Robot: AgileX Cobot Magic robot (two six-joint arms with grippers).
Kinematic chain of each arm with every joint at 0, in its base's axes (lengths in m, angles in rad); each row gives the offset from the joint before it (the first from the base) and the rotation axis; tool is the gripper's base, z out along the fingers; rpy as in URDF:
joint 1: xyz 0 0 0.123 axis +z
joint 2: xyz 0 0 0 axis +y
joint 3: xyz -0.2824 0 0.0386 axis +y
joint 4: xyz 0.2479 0 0.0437 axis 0.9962 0 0.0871
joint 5: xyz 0 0 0 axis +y
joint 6: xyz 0.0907 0 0.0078 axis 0.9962 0 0.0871
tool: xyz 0 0 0 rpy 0 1.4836 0
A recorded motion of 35 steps. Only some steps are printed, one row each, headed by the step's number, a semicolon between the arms.
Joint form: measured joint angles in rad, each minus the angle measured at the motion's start. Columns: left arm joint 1, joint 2, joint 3, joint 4, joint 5, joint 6; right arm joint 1, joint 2, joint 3, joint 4, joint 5, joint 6.
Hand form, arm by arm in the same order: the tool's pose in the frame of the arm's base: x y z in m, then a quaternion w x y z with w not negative. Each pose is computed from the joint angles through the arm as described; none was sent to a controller.
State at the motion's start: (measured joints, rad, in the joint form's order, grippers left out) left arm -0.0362 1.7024 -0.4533 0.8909 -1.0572 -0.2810; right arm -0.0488 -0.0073 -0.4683 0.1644 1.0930 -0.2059
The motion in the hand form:
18: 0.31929 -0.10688 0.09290 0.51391 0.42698 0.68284 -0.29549; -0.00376 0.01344 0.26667 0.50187 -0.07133 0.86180 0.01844
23: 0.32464 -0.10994 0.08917 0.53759 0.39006 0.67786 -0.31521; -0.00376 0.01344 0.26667 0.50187 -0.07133 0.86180 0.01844
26: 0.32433 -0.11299 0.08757 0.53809 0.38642 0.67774 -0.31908; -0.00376 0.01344 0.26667 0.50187 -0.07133 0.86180 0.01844
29: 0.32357 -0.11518 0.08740 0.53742 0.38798 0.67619 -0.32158; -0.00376 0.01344 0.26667 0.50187 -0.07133 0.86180 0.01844
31: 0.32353 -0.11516 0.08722 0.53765 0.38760 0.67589 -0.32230; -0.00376 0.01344 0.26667 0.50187 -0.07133 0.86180 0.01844
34: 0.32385 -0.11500 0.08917 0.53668 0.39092 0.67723 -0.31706; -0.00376 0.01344 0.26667 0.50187 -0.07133 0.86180 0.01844
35: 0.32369 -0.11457 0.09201 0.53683 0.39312 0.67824 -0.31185; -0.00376 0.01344 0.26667 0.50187 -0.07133 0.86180 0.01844
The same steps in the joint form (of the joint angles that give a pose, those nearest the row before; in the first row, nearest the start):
18: -0.0720 0.3905 -0.3276 0.2054 -0.0334 -0.0035; 0.0000 0.0000 0.0000 0.0000 0.0000 0.0000
23: -0.0805 0.4323 -0.3404 0.1311 -0.1104 -0.0035; 0.0000 0.0000 0.0000 0.0000 0.0000 0.0000
26: -0.0908 0.4401 -0.3411 0.1172 -0.1176 -0.0035; 0.0000 0.0000 0.0000 0.0000 0.0000 0.0000
29: -0.0975 0.4413 -0.3412 0.1164 -0.1200 -0.0035; 0.0000 0.0000 0.0000 0.0000 0.0000 0.0000
31: -0.0972 0.4424 -0.3412 0.1164 -0.1221 -0.0035; 0.0000 0.0000 0.0000 0.0000 0.0000 0.0000
34: -0.0977 0.4327 -0.3412 0.1183 -0.1072 -0.0035; 0.0000 0.0000 0.0000 0.0000 0.0000 0.0000
35: -0.0977 0.4196 -0.3382 0.1183 -0.0942 -0.0035; 0.0000 0.0000 0.0000 0.0000 0.0000 0.0000

